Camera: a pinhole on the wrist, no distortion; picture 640 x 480 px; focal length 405.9 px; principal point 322.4 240.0 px. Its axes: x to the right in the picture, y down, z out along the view. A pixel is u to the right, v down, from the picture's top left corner.
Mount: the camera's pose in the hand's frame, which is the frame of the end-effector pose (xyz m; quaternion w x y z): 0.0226 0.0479 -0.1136 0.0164 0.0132 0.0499 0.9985
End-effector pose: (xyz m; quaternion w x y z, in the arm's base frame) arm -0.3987 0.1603 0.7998 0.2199 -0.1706 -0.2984 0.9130
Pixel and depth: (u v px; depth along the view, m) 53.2 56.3 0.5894
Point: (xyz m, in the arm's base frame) -1.0694 -0.0841 0.8319
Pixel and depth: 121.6 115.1 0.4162
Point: -0.7928 -0.0016 0.8417
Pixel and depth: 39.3 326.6 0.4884
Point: -0.8742 0.1861 1.0300
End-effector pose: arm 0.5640 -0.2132 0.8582 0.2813 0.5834 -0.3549 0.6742
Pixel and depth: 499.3 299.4 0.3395
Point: 0.6900 -0.4188 0.7526
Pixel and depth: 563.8 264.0 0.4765
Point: 0.7603 -0.5485 0.6269
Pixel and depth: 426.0 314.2 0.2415
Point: 0.6234 -0.3367 0.8295
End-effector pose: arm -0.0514 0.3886 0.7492 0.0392 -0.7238 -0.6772 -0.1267
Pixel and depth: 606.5 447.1 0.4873
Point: -0.1526 0.1890 0.2691
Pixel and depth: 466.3 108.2 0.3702
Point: 0.1824 0.3365 0.5136
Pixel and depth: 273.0 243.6 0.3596
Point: 0.0623 0.5119 0.5415
